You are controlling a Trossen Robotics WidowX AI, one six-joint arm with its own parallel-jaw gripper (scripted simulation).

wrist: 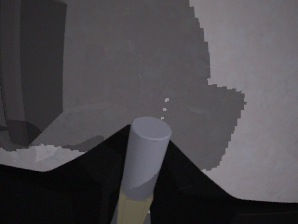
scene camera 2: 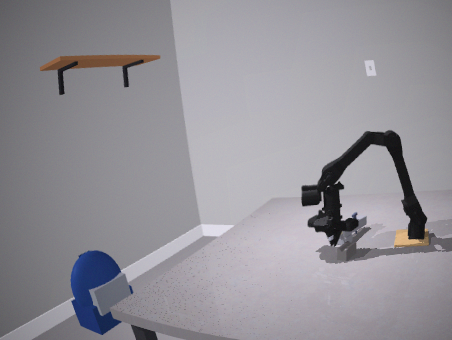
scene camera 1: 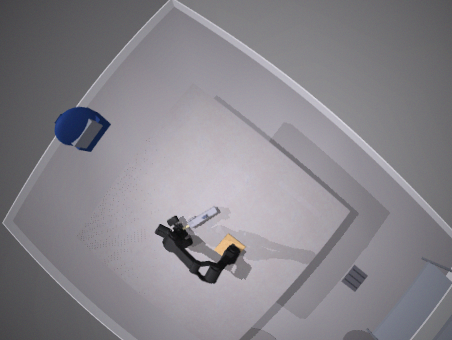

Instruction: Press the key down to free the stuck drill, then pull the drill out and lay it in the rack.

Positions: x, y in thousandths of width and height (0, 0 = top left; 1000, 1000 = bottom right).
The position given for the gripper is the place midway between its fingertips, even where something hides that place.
Observation:
In view: the gripper (scene camera 2: 738, 722).
The gripper also shows in the wrist view (wrist: 478, 600).

